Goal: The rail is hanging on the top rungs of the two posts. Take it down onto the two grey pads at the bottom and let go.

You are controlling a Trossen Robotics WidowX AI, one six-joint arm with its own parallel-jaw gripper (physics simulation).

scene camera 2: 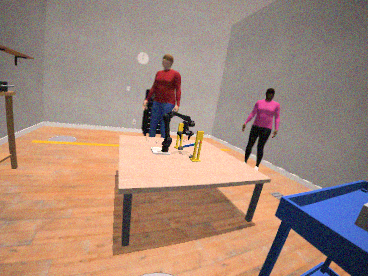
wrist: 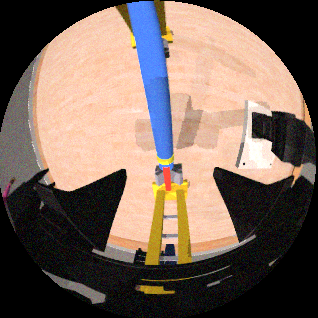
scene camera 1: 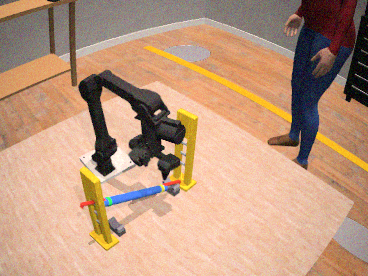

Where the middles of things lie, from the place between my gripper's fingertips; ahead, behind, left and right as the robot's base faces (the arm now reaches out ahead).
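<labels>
There's a blue rail (wrist: 146, 31) here, and my hand is 2 cm above it and 10 cm to the left of it.
</labels>
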